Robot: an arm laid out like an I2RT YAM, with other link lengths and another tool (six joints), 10 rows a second.
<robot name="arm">
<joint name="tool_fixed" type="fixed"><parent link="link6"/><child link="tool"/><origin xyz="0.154 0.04 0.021" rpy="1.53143 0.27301 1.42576"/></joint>
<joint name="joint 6" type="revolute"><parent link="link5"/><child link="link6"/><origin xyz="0.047 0 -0.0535"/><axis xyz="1 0 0"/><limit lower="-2.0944" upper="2.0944"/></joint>
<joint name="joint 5" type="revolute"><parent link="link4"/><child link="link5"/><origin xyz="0.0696 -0.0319 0.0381"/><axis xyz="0 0 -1"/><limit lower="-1.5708" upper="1.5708"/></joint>
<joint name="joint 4" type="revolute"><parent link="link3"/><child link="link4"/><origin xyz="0.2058 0.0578 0.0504"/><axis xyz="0 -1 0"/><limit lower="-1.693" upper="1.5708"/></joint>
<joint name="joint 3" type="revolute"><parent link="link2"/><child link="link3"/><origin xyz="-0.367 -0.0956 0"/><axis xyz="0 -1 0"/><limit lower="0" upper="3.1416"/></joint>
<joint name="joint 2" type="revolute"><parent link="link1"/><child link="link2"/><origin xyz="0.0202 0.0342 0.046"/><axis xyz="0 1 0"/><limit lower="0" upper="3.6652"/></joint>
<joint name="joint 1" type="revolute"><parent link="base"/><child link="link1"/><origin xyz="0 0 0.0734"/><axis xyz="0 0 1"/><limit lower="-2.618" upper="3.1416"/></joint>
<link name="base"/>
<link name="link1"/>
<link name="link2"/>
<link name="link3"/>
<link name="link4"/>
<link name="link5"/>
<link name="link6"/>
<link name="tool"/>
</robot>
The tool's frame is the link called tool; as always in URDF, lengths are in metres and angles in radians.
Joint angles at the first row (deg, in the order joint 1, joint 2, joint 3, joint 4, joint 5, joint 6):
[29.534, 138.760, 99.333, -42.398, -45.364, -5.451]
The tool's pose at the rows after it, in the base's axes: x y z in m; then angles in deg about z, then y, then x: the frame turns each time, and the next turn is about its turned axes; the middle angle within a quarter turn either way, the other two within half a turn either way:
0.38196 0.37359 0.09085 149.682 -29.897 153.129
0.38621 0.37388 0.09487 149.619 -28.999 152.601
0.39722 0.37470 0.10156 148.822 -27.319 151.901
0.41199 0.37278 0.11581 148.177 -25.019 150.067
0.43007 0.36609 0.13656 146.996 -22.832 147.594
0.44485 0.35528 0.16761 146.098 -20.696 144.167
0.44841 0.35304 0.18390 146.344 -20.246 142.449
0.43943 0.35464 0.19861 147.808 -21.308 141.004
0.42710 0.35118 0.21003 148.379 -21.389 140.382
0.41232 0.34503 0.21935 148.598 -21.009 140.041
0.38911 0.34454 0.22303 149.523 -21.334 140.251
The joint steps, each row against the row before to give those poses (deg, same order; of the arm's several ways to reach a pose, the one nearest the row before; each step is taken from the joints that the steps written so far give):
[0.020, 0.016, 0.191, 0.269, 0.143, 0.211]
[-0.072, -0.365, 0.664, -0.021, 0.579, 0.227]
[-0.201, -0.379, 1.813, -0.146, 1.301, 0.970]
[-0.626, -1.080, 1.965, 0.013, 1.348, 0.726]
[-1.260, -1.594, 1.944, 0.093, 1.017, 0.884]
[-1.568, -2.802, 1.220, 0.207, 0.456, 0.622]
[-0.464, -1.066, 1.185, -0.574, -0.441, 0.095]
[0.148, -1.445, -0.574, -0.333, -1.801, -0.082]
[0.137, -2.579, -2.762, 0.602, -0.432, -0.038]
[0.125, -3.209, -4.024, 1.255, 0.146, -0.050]
[1.081, -3.087, -5.020, 1.726, -0.116, 0.198]

